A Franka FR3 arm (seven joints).
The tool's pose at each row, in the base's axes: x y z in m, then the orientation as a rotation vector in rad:
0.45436 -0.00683 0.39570 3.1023 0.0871 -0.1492
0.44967 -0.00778 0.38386 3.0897 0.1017 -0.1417
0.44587 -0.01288 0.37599 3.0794 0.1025 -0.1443
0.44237 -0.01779 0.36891 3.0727 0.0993 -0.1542
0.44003 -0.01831 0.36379 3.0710 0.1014 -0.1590
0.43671 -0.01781 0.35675 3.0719 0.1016 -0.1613
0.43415 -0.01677 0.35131 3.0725 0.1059 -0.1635
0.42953 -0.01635 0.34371 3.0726 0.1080 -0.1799
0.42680 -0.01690 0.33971 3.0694 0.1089 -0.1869
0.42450 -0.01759 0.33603 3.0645 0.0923 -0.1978
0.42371 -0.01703 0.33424 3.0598 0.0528 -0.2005
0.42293 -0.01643 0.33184 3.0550 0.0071 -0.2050
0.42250 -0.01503 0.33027 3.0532 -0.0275 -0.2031
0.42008 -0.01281 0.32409 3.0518 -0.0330 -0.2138
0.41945 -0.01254 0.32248 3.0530 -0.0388 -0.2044
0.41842 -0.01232 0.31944 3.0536 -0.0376 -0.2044
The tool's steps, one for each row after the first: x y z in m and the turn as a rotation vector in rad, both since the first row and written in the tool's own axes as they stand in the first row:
-0.00357 0.00030 0.01226 -0.0131 0.0043 -0.0090
-0.00686 0.00492 0.02064 -0.0232 0.0020 -0.0093
-0.00992 0.00940 0.02820 -0.0292 -0.0048 -0.0071
-0.01178 0.00962 0.03353 -0.0306 -0.0080 -0.0085
-0.01437 0.00870 0.04083 -0.0295 -0.0094 -0.0087
-0.01633 0.00735 0.04645 -0.0287 -0.0108 -0.0115
-0.02016 0.00642 0.05443 -0.0274 -0.0213 -0.0131
-0.02252 0.00668 0.05869 -0.0301 -0.0261 -0.0137
-0.02448 0.00712 0.06259 -0.0341 -0.0337 -0.0030
-0.02506 0.00646 0.06443 -0.0382 -0.0362 0.0229
-0.02557 0.00574 0.06687 -0.0417 -0.0400 0.0528
-0.02577 0.00427 0.06842 -0.0424 -0.0393 0.0755
-0.02746 0.00172 0.07471 -0.0427 -0.0464 0.0790
-0.02791 0.00136 0.07636 -0.0420 -0.0403 0.0828
-0.02863 0.00099 0.07948 -0.0415 -0.0402 0.0820

